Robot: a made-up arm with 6 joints.
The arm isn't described. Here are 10 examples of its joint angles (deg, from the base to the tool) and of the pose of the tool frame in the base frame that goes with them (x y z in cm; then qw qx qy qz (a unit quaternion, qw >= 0)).
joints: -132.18 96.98 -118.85 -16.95 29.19 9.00
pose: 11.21 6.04 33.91 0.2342 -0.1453 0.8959 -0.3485
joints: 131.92 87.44 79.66 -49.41 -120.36 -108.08
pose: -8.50 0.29 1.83 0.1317 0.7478 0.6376 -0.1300
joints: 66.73 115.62 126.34 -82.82 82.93 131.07
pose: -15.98 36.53 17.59 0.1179 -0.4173 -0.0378 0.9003
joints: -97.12 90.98 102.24 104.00 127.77 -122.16
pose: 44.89 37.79 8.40 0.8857 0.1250 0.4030 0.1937
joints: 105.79 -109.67 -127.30 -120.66 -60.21 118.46
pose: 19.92 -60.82 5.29 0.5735 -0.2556 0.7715 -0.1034
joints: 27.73 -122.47 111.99 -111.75 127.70 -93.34
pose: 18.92 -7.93 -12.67 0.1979 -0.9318 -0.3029 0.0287
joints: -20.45 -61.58 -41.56 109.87 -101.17 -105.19
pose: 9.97 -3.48 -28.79 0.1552 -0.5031 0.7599 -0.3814
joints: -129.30 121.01 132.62 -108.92 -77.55 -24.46
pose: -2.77 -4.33 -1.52 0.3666 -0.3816 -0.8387 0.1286
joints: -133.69 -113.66 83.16 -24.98 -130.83 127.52
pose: -43.57 -4.76 16.18 0.5758 0.0759 0.1273 -0.8040
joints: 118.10 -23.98 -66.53 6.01 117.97 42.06
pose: -18.55 17.28 6.55 0.4734 -0.7382 0.0862 -0.4727
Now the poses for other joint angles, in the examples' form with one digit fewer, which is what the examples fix.
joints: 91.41 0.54 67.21 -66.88 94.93 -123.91
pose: 22.4 -25.0 12.9 0.663 0.710 0.095 0.219
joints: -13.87 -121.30 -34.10 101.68 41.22 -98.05
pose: -18.6 19.8 3.4 0.583 0.071 0.192 0.786
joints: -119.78 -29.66 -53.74 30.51 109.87 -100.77
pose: -10.8 1.0 -27.5 0.448 0.538 0.419 -0.579
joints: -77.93 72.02 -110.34 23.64 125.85 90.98
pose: 47.9 46.3 9.3 0.128 -0.808 0.575 0.022
